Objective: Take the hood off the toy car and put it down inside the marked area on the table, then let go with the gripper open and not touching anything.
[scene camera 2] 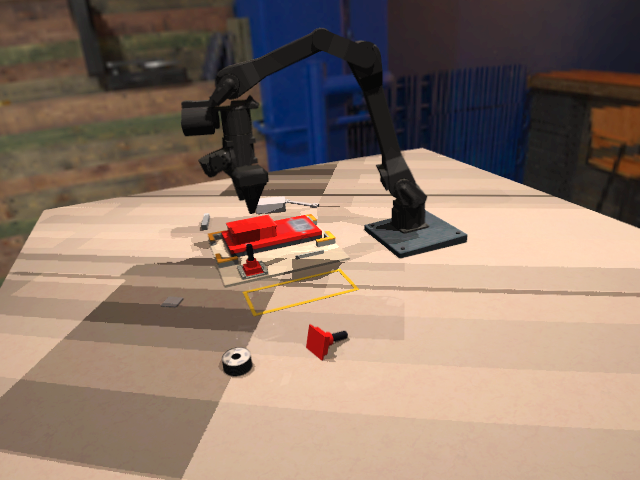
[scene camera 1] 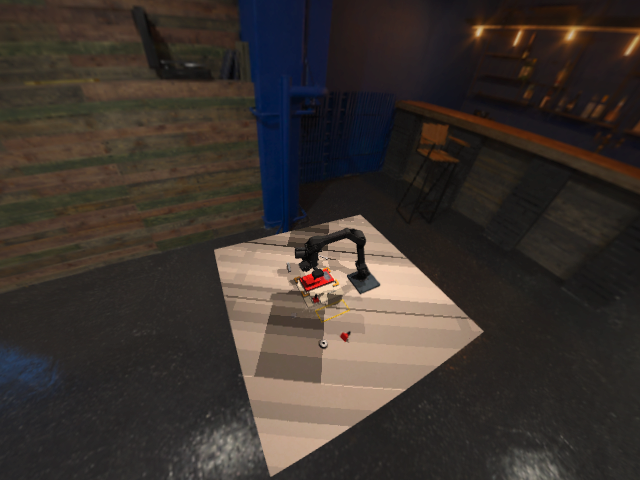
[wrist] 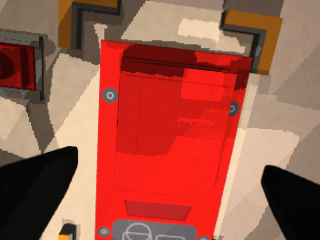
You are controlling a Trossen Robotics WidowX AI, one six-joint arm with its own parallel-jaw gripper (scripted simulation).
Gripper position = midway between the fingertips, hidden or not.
My gripper (scene camera 2: 246, 206) is open and holds nothing. Further things: a hood (scene camera 2: 241, 231).
The hood is seen too in the wrist view (wrist: 172, 119). My gripper is seen too in the wrist view (wrist: 171, 165).
